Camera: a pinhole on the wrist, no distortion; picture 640 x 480 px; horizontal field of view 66.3 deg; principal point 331.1 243.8 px. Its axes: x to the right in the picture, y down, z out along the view. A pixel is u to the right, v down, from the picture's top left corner.
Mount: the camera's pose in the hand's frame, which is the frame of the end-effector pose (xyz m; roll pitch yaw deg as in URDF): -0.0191 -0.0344 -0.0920 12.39 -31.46 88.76
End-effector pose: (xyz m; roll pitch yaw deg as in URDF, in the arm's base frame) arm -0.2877 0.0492 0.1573 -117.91 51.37 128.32
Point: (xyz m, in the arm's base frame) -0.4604 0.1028 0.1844
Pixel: 205 98
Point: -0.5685 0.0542 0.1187
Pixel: 298 87
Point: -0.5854 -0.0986 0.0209
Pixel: 489 142
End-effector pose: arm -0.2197 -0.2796 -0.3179 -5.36 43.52 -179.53
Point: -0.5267 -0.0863 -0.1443
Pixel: 386 216
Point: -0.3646 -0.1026 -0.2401
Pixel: 309 224
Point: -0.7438 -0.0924 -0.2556
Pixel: 409 35
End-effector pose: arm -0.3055 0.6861 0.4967 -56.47 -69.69 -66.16
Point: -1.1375 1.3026 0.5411
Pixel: outside the picture
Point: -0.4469 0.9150 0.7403
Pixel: 207 135
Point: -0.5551 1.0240 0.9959
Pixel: 135 48
